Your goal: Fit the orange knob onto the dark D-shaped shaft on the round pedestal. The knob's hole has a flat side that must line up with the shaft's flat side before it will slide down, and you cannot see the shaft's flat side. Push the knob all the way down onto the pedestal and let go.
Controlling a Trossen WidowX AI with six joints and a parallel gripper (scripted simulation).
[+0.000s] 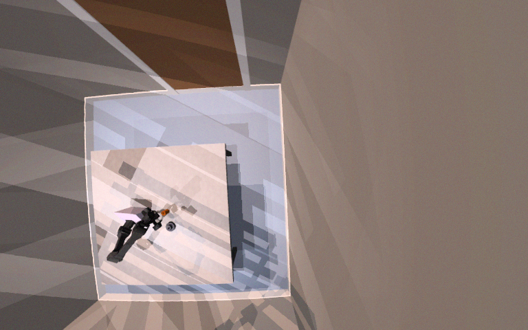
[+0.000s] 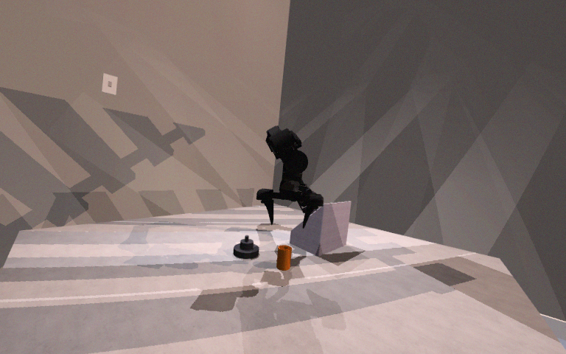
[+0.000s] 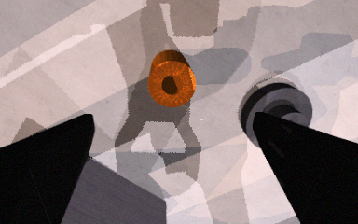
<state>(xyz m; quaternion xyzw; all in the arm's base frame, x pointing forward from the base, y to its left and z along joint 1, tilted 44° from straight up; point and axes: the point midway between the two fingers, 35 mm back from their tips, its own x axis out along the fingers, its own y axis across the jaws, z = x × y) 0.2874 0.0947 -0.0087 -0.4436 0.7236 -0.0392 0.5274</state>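
Now: gripper tip 10 cm above the orange knob. From my gripper tip the other things lie so: dark round pedestal (14 cm to the right, 10 cm below, 3 cm ahead).
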